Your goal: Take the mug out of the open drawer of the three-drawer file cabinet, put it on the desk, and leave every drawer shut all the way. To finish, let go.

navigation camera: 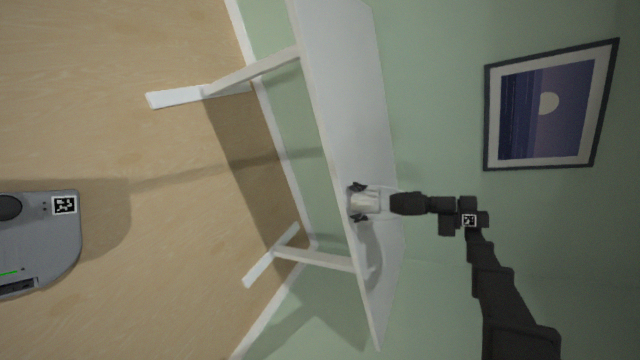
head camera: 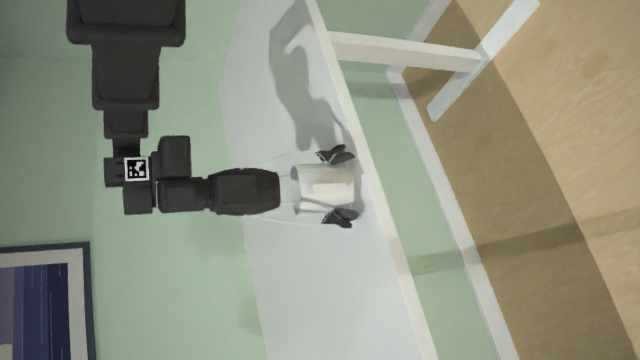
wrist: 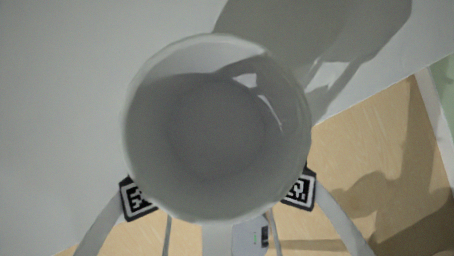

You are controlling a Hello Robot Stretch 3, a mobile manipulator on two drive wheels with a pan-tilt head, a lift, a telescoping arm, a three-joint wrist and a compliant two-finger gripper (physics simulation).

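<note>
The white mug (head camera: 320, 189) (navigation camera: 365, 201) (wrist: 215, 130) is upright between the fingers of my gripper (head camera: 340, 186) (navigation camera: 358, 202) (wrist: 218, 158), which points down and is shut on it. The mug's open top faces the wrist camera, and its inside looks empty. The mug is over the white desk (head camera: 325, 295) (navigation camera: 345, 90) (wrist: 60, 100), close to its long front edge. Its base is near the desk top; whether it touches cannot be told. The file cabinet and its drawers do not show in these views.
Desk legs (head camera: 405, 51) (navigation camera: 320, 258) stand below the desk top. A green wall with a framed picture (head camera: 75, 305) (navigation camera: 545, 110) is behind the desk. My grey base (navigation camera: 45, 240) is on the wooden floor. The arm's shadow falls on the desk beside the mug.
</note>
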